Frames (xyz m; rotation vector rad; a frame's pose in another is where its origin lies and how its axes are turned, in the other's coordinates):
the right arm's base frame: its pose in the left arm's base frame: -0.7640 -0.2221 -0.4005 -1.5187 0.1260 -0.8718
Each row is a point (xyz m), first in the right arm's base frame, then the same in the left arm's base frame.
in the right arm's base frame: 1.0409 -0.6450 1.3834
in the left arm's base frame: 0.5003 0.4259 0.7805
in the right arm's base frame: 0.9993 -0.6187 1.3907
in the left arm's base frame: 0.4863 0.4505 0.7396
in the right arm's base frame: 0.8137 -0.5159 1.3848
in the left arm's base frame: 0.3952 0.5317 0.5660
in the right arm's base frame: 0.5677 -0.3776 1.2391
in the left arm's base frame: 0.1955 0.5275 0.3191
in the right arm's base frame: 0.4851 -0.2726 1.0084
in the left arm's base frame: 0.0474 0.3688 0.1642
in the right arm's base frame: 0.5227 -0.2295 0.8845
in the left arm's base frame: 0.0199 0.2399 0.1288
